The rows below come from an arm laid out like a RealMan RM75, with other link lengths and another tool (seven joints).
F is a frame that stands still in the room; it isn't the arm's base.
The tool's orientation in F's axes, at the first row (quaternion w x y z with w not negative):
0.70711 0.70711 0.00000 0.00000
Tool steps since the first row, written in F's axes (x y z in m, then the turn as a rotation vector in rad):
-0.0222 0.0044 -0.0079 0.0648 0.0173 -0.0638
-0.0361 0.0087 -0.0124 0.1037 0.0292 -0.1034
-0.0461 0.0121 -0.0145 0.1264 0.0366 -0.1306
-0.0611 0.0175 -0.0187 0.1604 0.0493 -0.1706
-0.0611 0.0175 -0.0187 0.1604 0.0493 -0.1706
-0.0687 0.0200 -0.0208 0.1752 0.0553 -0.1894
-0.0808 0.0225 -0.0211 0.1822 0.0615 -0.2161
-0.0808 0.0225 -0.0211 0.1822 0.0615 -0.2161
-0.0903 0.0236 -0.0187 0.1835 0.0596 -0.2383
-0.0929 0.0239 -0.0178 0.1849 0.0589 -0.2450
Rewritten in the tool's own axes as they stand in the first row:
-0.0222 -0.0079 -0.0044 0.0648 -0.0638 -0.0173
-0.0361 -0.0124 -0.0087 0.1037 -0.1034 -0.0292
-0.0461 -0.0145 -0.0121 0.1264 -0.1306 -0.0366
-0.0611 -0.0187 -0.0175 0.1604 -0.1706 -0.0493
-0.0611 -0.0187 -0.0175 0.1604 -0.1706 -0.0493
-0.0687 -0.0208 -0.0200 0.1752 -0.1894 -0.0553
-0.0808 -0.0211 -0.0225 0.1822 -0.2161 -0.0615
-0.0808 -0.0211 -0.0225 0.1822 -0.2161 -0.0615
-0.0903 -0.0187 -0.0236 0.1835 -0.2383 -0.0596
-0.0929 -0.0178 -0.0239 0.1849 -0.2450 -0.0589

